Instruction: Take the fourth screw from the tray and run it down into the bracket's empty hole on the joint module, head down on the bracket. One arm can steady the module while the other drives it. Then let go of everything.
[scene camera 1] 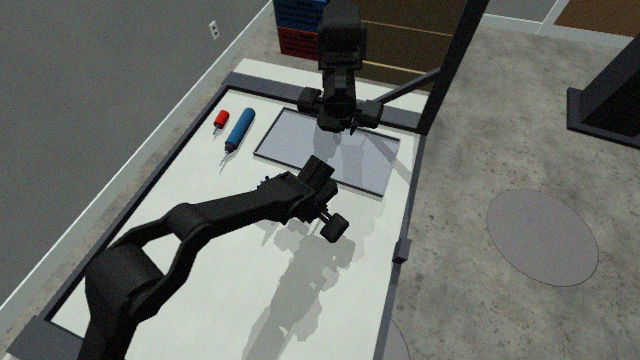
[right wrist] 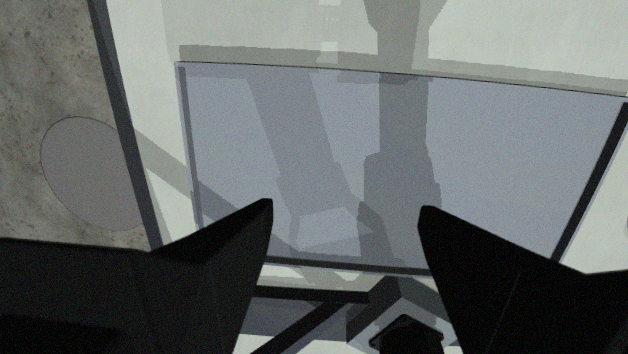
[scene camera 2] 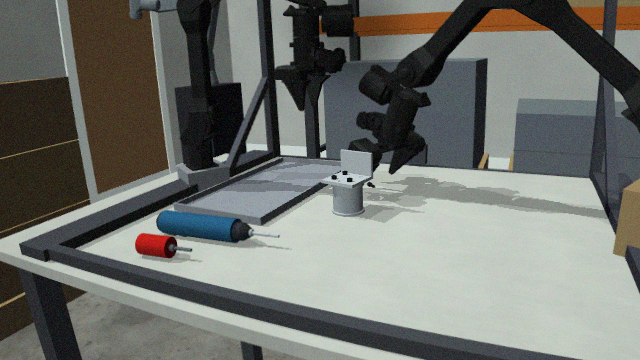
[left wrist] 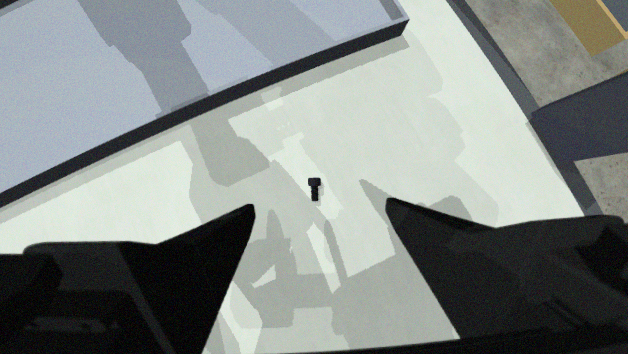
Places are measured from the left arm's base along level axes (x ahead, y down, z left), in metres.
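Where they show: left gripper, fingertip midpoint: [scene camera 1: 322,212] [scene camera 2: 376,177] [left wrist: 320,207]; right gripper, fingertip midpoint: [scene camera 1: 339,131] [right wrist: 346,212] [scene camera 2: 307,108]; right arm's base, origin of the base link: [right wrist: 405,338] [scene camera 2: 202,166].
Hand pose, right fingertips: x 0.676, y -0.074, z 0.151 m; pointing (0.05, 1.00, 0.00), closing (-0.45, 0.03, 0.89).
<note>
Things, the pixels of their top centre, and the offset from my right fingertips.
- joint module, middle of its top: [scene camera 2: 347,178] dy +0.111, dx -0.203, dz +0.060 m
- loose black screw, middle of its top: [left wrist: 314,188] [scene camera 2: 371,182] dy +0.164, dx -0.123, dz -0.076 m
- tray, middle of its top: [right wrist: 392,191] [left wrist: 143,7] [scene camera 2: 274,180] [scene camera 1: 327,145] dy +0.159, dx +0.035, dz +0.081 m
- blue driver, middle of its top: [scene camera 2: 214,216] [scene camera 1: 234,131] dy +0.134, dx -0.156, dz +0.311 m
- smaller red driver, middle of its top: [scene camera 2: 164,236] [scene camera 1: 217,120] dy +0.141, dx -0.167, dz +0.402 m
The joint module [scene camera 2: 348,199] stands upright on the table with the bracket [scene camera 2: 364,161] on top, three black screw heads in its flat plate. The empty hole cannot be made out; the left arm hides the module in scene camera 1. A loose black screw [scene camera 2: 370,185] [left wrist: 314,189] lies on the table outside the tray [scene camera 1: 290,135] [scene camera 2: 260,200] [left wrist: 60,100] [right wrist: 500,150]. My left gripper [scene camera 1: 326,201] [scene camera 2: 384,170] [left wrist: 320,207] is open and empty, tilted above the table near the screw. My right gripper [scene camera 1: 339,126] [scene camera 2: 306,108] [right wrist: 346,212] is open and empty, high above the tray.
A blue driver [scene camera 1: 241,127] [scene camera 2: 197,226] and a smaller red driver [scene camera 1: 221,119] [scene camera 2: 155,245] lie beside the tray. The bracket's upright plate stands close to my left fingers in scene camera 2. A dark frame [scene camera 1: 260,86] [scene camera 2: 300,301] runs along the table's edges.
</note>
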